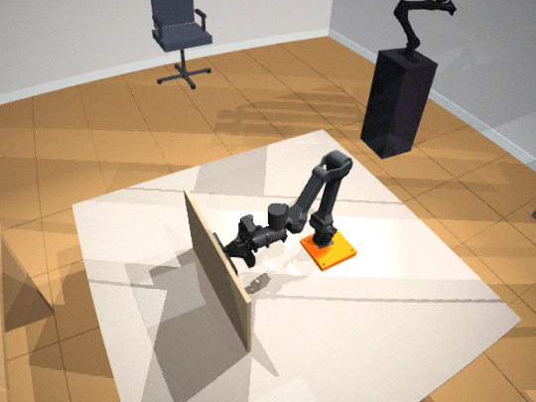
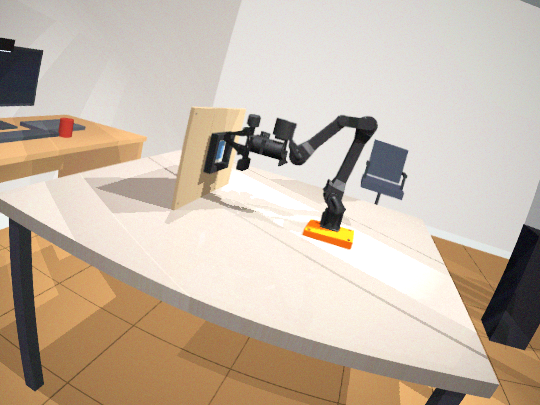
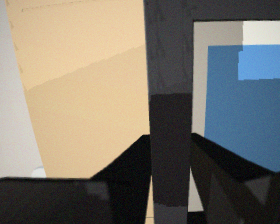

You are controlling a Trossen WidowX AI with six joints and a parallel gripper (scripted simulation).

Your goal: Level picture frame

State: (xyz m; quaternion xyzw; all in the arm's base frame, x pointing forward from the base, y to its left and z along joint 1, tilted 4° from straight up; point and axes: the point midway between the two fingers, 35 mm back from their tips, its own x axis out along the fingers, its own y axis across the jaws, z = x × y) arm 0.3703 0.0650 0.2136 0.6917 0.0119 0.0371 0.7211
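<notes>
My gripper tip is 10 mm short of the picture frame and 50 mm above it. Round my gripper tip: wall board (20 mm ahead, 60 mm below).
</notes>
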